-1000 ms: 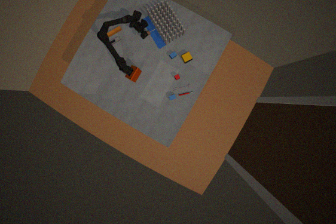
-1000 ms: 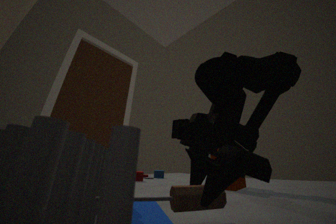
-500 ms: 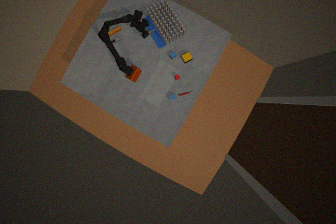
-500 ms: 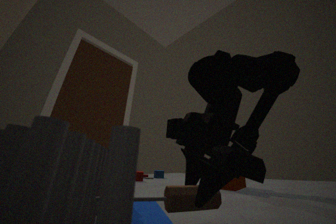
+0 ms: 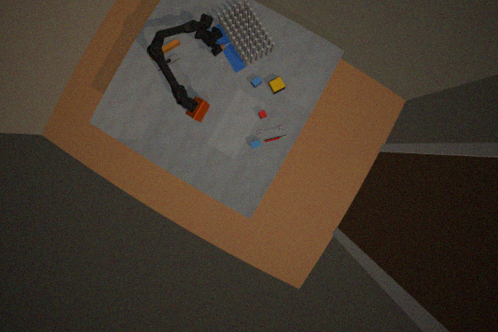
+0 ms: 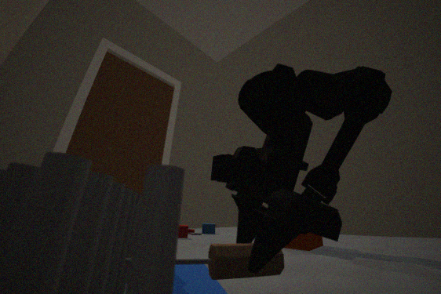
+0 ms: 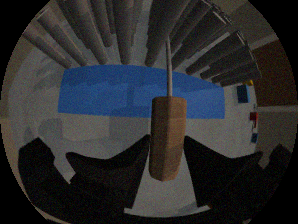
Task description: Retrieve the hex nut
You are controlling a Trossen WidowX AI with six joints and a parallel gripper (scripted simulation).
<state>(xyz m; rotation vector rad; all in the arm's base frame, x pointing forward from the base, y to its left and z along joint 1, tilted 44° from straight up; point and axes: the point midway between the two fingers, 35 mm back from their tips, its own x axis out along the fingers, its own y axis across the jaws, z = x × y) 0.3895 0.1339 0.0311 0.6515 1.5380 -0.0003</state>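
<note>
Now: the blue taped strip 60 mm ahead of my gripper tip, 30 mm to the right of it and 30 mm below it. Also, from my gripper tip: orange bar 190 mm behind, 320 mm to the left, 20 mm below; then pale tool 250 mm behind, 250 mm to the left, 20 mm below; then hook tool 100 mm ahead, 40 mm to the right.
</note>
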